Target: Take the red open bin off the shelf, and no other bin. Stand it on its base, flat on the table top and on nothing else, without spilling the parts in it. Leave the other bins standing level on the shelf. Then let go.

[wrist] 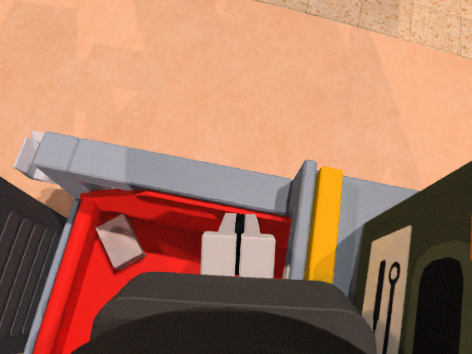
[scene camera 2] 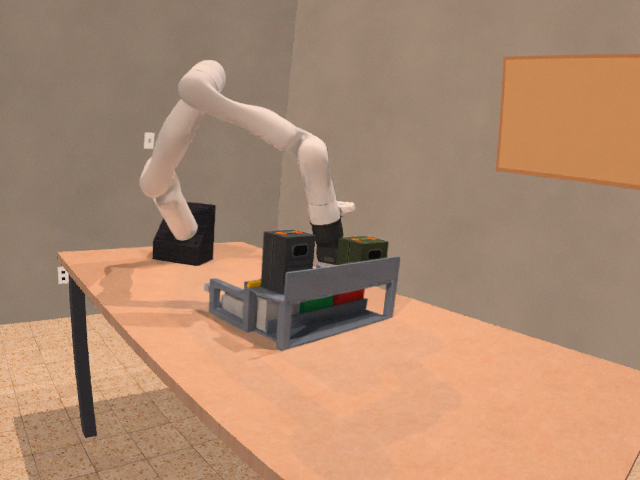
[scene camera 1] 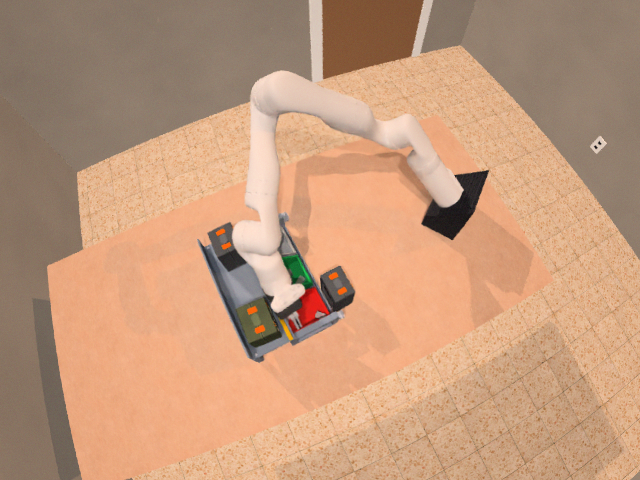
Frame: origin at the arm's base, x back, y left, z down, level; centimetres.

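Seen in the pictures: gripper, fingertip midpoint: [wrist: 239, 234] [scene camera 1: 298, 325]; arm's base, link origin: [scene camera 2: 185, 229] [scene camera 1: 449, 197].
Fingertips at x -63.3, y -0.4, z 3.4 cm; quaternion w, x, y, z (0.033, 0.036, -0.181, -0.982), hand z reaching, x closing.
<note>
Offsets run from my fingertips to a thing's middle.
The red open bin {dx +2.3, dy -3.3, dz +3.4 cm} [scene camera 1: 311, 304] [scene camera 2: 348, 296] [wrist: 175, 262] sits in the shelf [scene camera 1: 223, 294] [scene camera 2: 343, 279] [wrist: 185, 172], at the end beside the green bin {dx +4.8, dy -15.0, dz +3.4 cm} [scene camera 1: 295, 268] [scene camera 2: 316, 304]. A grey block-like part {dx +7.5, dy +0.7, dz +6.0 cm} [wrist: 120, 242] lies inside the red bin. My gripper [scene camera 1: 297, 323] [wrist: 239, 234] is shut with its fingertips together and nothing seen between them. It points down over the red bin, near its side by the yellow strip; whether the tips touch the bin or a part cannot be told. The fingertips are hidden in scene camera 2. A pale bin {dx +7.1, dy -26.0, dz +3.4 cm} [scene camera 1: 285, 244] is beyond the green one.
An olive box {dx -8.1, dy -5.8, dz -7.3 cm} [scene camera 1: 258, 322] [scene camera 2: 362, 249] [wrist: 440, 225] and a dark box {dx -1.9, dy -28.5, dz -8.6 cm} [scene camera 1: 224, 246] [scene camera 2: 286, 260] stand on the shelf's upper deck. Another dark box {dx +15.6, dy -1.2, dz +1.1 cm} [scene camera 1: 337, 288] [wrist: 25, 250] stands on the table close to the bins' front. A yellow strip {dx -0.2, dy -16.1, dz -3.0 cm} [scene camera 1: 285, 329] [scene camera 2: 254, 283] [wrist: 327, 225] runs along the deck edge.
</note>
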